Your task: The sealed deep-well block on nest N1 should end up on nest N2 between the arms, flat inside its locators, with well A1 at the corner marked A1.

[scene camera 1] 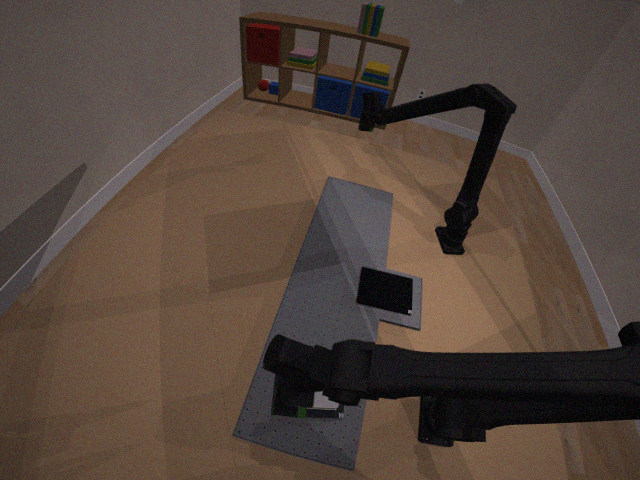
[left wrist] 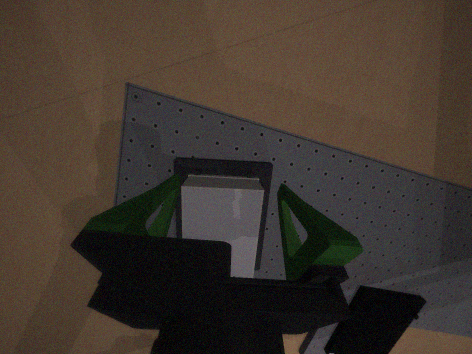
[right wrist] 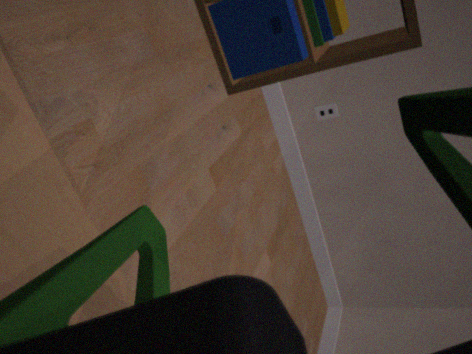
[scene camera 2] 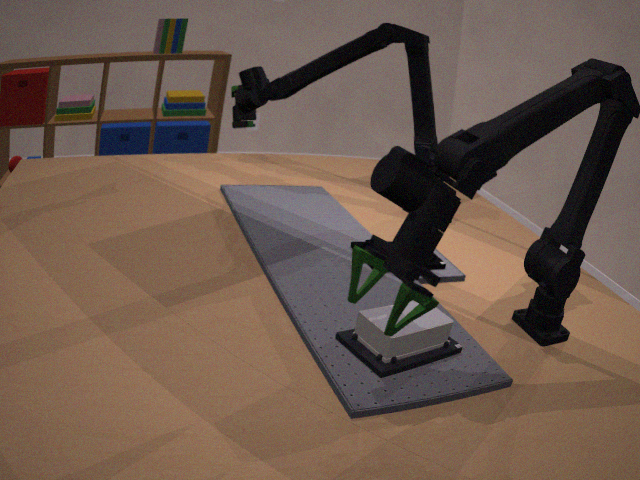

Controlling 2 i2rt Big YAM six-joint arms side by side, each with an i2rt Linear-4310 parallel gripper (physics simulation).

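Frame: origin at the left arm's base, x back, y right, z up, level; centimetres.
Seen in the pictures: left gripper, fingertip midpoint: (scene camera 1: 278, 381) (left wrist: 230, 183) (scene camera 2: 368, 318); right gripper, fingertip midpoint: (right wrist: 272, 169) (scene camera 2: 233, 110); left arm's base, origin of the base link: (scene camera 1: 435, 418) (scene camera 2: 539, 329); right arm's base, origin of the base link: (scene camera 1: 448, 241).
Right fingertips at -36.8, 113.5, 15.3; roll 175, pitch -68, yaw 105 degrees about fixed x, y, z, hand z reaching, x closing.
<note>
Offsets run from my right fingertips to a thing's middle, as dx, dy, dz. Level surfaces: height alone.
The pale sealed block {+4.2, -113.7, -10.7} (scene camera 1: 325, 400) (scene camera 2: 423, 336) (left wrist: 220, 220) sits flat on the black nest N1 {+4.2, -113.7, -12.9} (scene camera 2: 421, 359) (left wrist: 225, 166) near the board's near end. My left gripper (scene camera 2: 371, 316) (left wrist: 230, 183) is open and empty, tilted over the block. In the left wrist view its green fingertips stand on either side of the block, with gaps; their exact height is unclear. The block's well markings cannot be read. The black nest N2 {+19.2, -81.5, -12.9} (scene camera 1: 385, 289) (left wrist: 375, 320) is bare, with a white tag at one corner. My right gripper (scene camera 1: 368, 124) (scene camera 2: 238, 107) (right wrist: 272, 169) is open and empty, raised far from both nests.
A long grey perforated board {dz -14.0} (scene camera 1: 356, 222) (scene camera 2: 289, 206) (left wrist: 320, 175) lies under N1. N2 sits on a small grey plate {dz -14.0} (scene camera 1: 417, 297) beside it. A wooden shelf (scene camera 1: 325, 24) (scene camera 2: 222, 98) with coloured boxes stands at the back. My left arm covers part of N1 in scene camera 1.
</note>
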